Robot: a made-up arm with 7 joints.
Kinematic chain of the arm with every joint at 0, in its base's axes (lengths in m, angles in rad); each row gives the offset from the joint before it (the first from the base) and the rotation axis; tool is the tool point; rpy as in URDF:
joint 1: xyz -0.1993 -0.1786 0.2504 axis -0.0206 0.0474 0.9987
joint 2: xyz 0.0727 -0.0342 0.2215 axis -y
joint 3: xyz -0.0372 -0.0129 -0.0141 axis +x
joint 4: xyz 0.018 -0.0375 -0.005 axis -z
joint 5: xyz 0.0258 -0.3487 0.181 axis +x
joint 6: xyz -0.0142 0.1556 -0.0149 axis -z
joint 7: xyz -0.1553 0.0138 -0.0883 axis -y
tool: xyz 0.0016 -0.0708 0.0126 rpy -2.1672 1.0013 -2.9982
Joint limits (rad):
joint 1: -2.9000..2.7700
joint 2: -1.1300..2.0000
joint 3: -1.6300..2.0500
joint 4: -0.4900..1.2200
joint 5: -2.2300..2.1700
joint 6: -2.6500..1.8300
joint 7: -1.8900..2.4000
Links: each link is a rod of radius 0.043 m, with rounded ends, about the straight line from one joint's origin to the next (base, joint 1, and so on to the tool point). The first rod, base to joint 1, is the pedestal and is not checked.
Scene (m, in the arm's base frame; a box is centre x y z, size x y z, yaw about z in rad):
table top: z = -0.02
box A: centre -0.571 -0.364 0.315 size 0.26 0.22 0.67 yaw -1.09
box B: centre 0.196 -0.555 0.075 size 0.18 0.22 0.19 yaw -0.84
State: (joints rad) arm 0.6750 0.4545 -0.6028 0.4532 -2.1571 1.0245 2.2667
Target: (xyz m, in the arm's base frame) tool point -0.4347 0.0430 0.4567
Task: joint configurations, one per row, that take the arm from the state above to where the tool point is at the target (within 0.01 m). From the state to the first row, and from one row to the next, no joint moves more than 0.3 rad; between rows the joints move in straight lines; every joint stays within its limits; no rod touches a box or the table.
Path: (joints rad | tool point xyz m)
1: 0.6310 0.2992 -0.7495 0.3185 -1.8769 0.9671 2.2857 | -0.1803 -0.7091 0.6785
2: 0.5869 0.1440 -0.8963 0.1837 -1.5967 0.9097 2.3048 | -0.1398 -0.6143 0.7502
3: 0.5429 -0.0113 -1.0430 0.0490 -1.3165 0.8523 2.3238 | -0.1022 -0.5100 0.7871
4: 0.4989 -0.1665 -1.1898 -0.0858 -1.0364 0.7949 2.3429 | -0.0729 -0.4054 0.7939
5: 0.4548 -0.3218 -1.3365 -0.2205 -0.7562 0.7375 2.3619 | -0.0547 -0.3057 0.7789
6: 0.4108 -0.4770 -1.4833 -0.3553 -0.4760 0.6801 2.3810 | -0.0467 -0.2118 0.7500
7: 0.3667 -0.6323 -1.6300 -0.4900 -0.1958 0.6227 2.4000 | -0.0461 -0.1231 0.7110
8: 0.0850 -0.3839 -1.6300 -0.2878 -0.3347 0.6157 2.3596 | -0.1347 -0.1998 0.7475
9: -0.1967 -0.1355 -1.6300 -0.0856 -0.4737 0.6087 2.3192 | -0.2606 -0.2163 0.7445
10: -0.4784 0.1130 -1.6300 0.1166 -0.6126 0.6017 2.2788 | -0.3794 -0.1626 0.6942
11: -0.7601 0.3614 -1.6300 0.3188 -0.7516 0.5946 2.2384 | -0.4456 -0.0599 0.5954
12: -1.0418 0.6098 -1.6300 0.5210 -0.8905 0.5876 2.1980 | -0.4347 0.0430 0.4567

